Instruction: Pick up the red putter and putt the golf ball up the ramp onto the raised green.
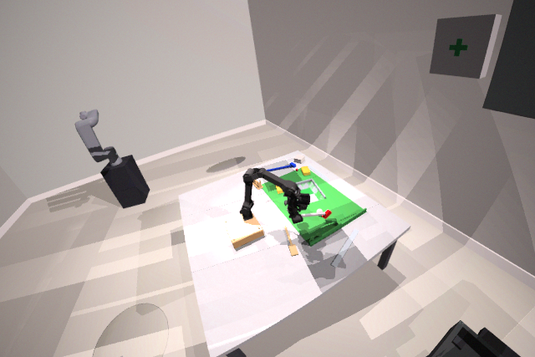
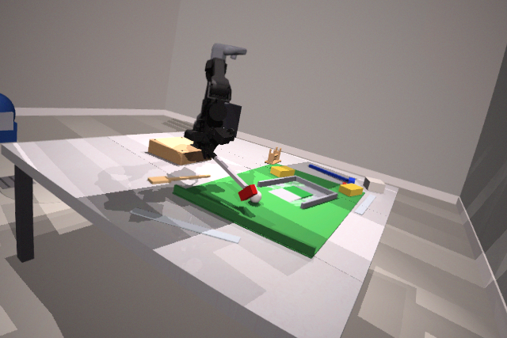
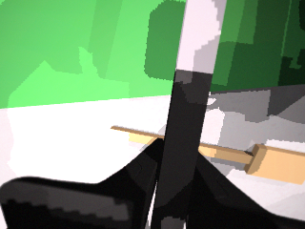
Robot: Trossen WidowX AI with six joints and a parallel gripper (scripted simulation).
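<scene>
Right now my gripper tip is 6 cm past the wooden spatula, 8 cm to the left of it and 9 cm above it. Also, from my gripper tip: wooden stand: 11 cm behind, 57 cm to the left, 6 cm below; white golf ball: 21 cm ahead, 5 cm to the left, 7 cm below; green mat: 21 cm ahead, 25 cm to the left, 9 cm below.
</scene>
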